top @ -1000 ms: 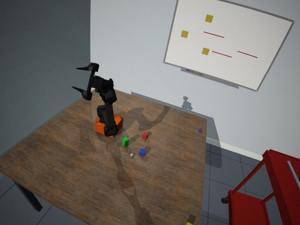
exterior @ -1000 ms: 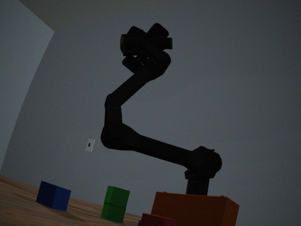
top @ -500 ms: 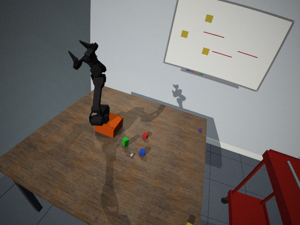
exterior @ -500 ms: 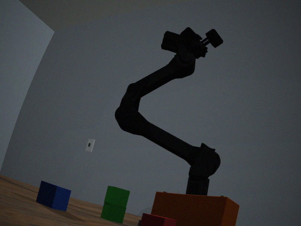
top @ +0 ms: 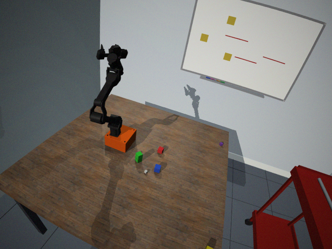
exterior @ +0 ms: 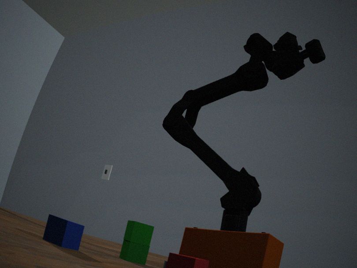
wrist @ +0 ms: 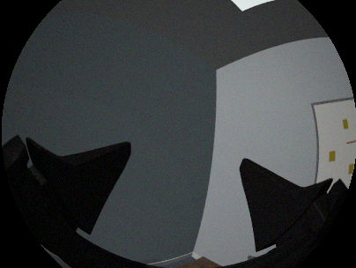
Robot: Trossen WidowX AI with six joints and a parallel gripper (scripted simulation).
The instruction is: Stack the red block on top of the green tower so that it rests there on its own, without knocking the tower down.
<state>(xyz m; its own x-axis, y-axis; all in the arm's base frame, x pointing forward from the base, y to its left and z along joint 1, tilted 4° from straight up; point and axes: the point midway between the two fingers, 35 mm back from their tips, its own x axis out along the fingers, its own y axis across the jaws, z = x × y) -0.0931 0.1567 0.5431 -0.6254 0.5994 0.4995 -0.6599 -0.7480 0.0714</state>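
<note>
Now: gripper tip 64 cm above the red block, 47 cm short of it and 10 cm to the left of it. Round my gripper tip: small purple piece 94 cm ahead, 65 cm below, 18 cm to the left; then small white piece 65 cm below, 42 cm ahead, 32 cm to the right; then blue block 64 cm below, 49 cm ahead, 28 cm to the right.
</note>
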